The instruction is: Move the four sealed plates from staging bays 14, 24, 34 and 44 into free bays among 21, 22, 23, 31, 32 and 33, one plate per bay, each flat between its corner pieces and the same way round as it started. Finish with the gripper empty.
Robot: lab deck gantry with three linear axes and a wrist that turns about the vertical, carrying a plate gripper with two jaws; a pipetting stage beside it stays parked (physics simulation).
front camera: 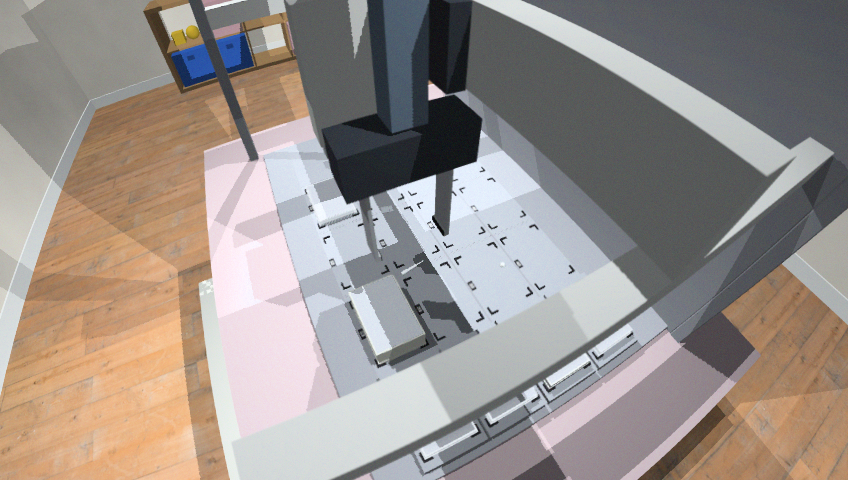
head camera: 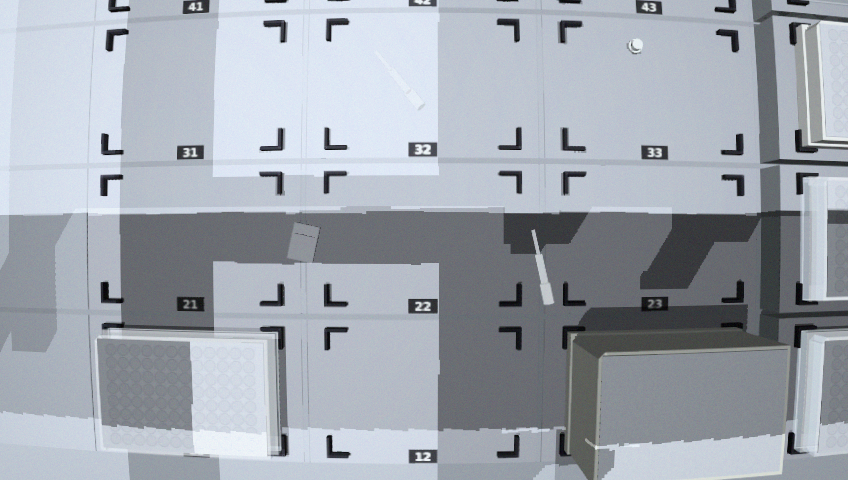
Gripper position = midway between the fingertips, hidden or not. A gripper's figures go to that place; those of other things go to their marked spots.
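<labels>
Lens distances: my gripper (front camera: 408, 239), 0.51 m from the lens; a tall box (front camera: 392, 329), 0.56 m from the lens.
</labels>
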